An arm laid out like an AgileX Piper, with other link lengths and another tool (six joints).
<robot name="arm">
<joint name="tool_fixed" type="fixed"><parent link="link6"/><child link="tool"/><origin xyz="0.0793 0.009 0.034" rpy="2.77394 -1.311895 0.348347"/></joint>
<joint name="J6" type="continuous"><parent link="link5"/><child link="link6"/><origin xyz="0.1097 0 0.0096"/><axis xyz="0.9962 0 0.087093"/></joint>
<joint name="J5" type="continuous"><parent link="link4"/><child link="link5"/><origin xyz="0 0 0"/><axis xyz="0 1 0"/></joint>
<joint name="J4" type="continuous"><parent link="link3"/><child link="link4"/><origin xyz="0.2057 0 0.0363"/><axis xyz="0.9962 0 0.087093"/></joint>
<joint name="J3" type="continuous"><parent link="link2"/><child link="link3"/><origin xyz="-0.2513 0 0.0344"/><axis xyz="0 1 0"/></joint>
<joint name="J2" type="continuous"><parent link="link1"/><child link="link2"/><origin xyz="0 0 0"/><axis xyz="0 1 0"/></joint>
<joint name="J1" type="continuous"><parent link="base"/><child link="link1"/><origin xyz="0 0 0.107"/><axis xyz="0 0 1"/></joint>
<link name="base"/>
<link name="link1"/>
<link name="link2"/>
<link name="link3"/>
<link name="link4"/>
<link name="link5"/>
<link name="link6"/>
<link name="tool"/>
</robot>
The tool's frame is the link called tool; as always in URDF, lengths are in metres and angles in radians. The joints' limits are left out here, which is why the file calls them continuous.
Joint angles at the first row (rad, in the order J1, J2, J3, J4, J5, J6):
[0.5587 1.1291 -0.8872 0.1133 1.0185 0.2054]
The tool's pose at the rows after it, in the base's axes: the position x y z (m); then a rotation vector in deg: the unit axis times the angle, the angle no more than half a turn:
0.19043, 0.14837, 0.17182, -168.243, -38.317, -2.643
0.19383, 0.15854, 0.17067, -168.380, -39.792, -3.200
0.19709, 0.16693, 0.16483, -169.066, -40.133, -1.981
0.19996, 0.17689, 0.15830, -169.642, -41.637, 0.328
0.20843, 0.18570, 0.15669, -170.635, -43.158, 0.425
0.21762, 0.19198, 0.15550, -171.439, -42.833, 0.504
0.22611, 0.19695, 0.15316, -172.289, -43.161, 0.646
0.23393, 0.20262, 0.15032, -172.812, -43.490, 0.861
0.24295, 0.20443, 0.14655, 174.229, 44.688, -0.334
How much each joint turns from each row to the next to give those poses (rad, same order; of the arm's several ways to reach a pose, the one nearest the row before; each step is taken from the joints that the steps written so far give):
[0.0658 0.0315 -0.0313 -0.0621 -0.0056 0.0655]
[0.0435 0.0354 -0.0178 -0.0243 -0.0221 0.0337]
[0.0329 0.0465 -0.0151 -0.0199 -0.0137 0.0367]
[0.0267 0.0582 -0.0291 -0.0070 0.0011 0.0127]
[0.0166 0.0571 -0.0469 -0.0238 0.0012 0.0085]
[0.0033 0.0490 -0.0428 -0.0153 0.0009 0.0136]
[0.0000 0.0451 -0.0367 -0.0143 0.0008 0.0023]
[0.0000 0.0438 -0.0348 -0.0082 -0.0021 0.0000]
[0.0000 0.0397 -0.0279 -0.0337 -0.0010 0.0000]

